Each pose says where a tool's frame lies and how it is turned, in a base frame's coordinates. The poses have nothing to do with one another.
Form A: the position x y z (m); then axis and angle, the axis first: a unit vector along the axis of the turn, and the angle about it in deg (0 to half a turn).
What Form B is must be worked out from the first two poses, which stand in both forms.
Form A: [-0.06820, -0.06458, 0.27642, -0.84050, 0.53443, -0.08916, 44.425]
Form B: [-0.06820, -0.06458, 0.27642, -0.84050, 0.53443, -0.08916, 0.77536]
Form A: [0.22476, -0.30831, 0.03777, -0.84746, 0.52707, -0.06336, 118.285]
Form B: [0.22476, -0.30831, 0.03777, -0.84746, 0.52707, -0.06336, 2.06446]
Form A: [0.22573, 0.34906, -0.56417, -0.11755, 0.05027, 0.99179, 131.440]
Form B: [0.22573, 0.34906, -0.56417, -0.11755, 0.05027, 0.99179, 2.29406]
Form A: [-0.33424, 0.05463, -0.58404, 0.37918, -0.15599, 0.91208, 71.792]
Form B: [-0.33424, 0.05463, -0.58404, 0.37918, -0.15599, 0.91208, 1.25301]
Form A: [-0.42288, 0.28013, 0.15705, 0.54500, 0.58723, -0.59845, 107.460]
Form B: [-0.42288, 0.28013, 0.15705, 0.54500, 0.58723, -0.59845, 1.87553]
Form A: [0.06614, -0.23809, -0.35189, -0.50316, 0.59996, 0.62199, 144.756]
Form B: [0.06614, -0.23809, -0.35189, -0.50316, 0.59996, 0.62199, 2.52647]
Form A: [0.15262, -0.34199, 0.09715, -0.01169, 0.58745, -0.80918, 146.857]
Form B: [0.15262, -0.34199, 0.09715, -0.01169, 0.58745, -0.80918, 2.56314]
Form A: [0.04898, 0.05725, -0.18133, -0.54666, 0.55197, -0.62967, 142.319]
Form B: [0.04898, 0.05725, -0.18133, -0.54666, 0.55197, -0.62967, 2.48394]
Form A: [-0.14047, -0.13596, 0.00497, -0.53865, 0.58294, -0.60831, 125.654]
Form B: [-0.14047, -0.13596, 0.00497, -0.53865, 0.58294, -0.60831, 2.19308]
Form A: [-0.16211, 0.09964, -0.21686, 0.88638, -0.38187, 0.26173, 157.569]
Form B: [-0.16211, 0.09964, -0.21686, 0.88638, -0.38187, 0.26173, 2.75010]
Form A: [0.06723, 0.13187, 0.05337, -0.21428, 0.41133, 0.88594, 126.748]
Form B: [0.06723, 0.13187, 0.05337, -0.21428, 0.41133, 0.88594, 2.21217]
